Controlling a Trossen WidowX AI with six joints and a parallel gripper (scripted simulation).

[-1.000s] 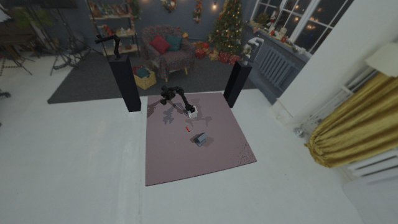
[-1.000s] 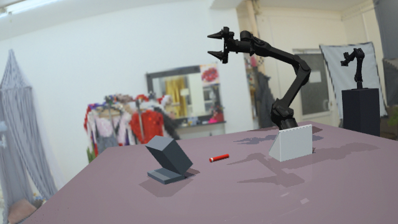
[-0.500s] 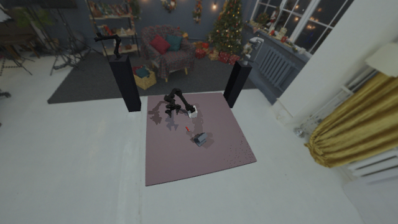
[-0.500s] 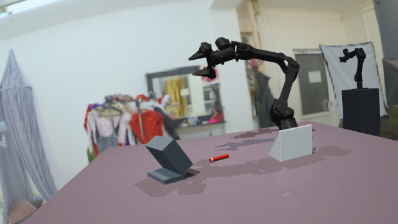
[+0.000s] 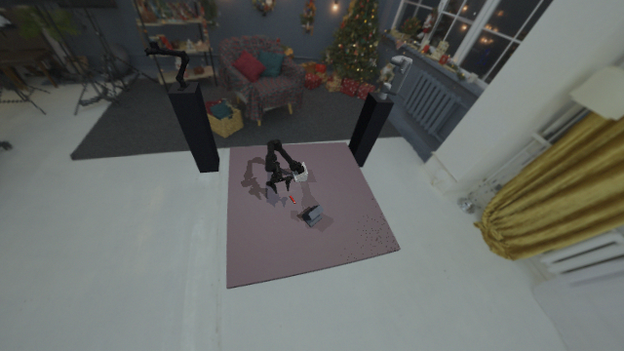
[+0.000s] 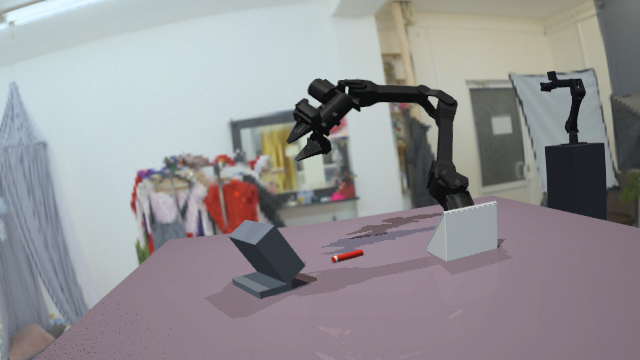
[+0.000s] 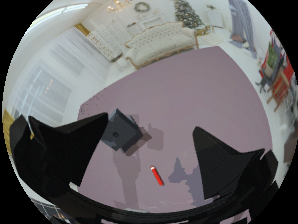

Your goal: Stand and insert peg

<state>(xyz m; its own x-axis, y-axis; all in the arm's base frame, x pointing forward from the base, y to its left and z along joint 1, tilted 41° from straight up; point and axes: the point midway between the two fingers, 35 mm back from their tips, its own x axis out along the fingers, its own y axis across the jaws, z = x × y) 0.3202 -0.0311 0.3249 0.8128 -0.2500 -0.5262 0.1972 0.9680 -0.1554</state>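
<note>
The red peg lies 8 cm behind my gripper tip, 12 cm to the left of it and 26 cm below it. The rest, counted from my gripper tip: grey sloped panel (9 cm ahead, 23 cm to the left, 19 cm below).
</note>
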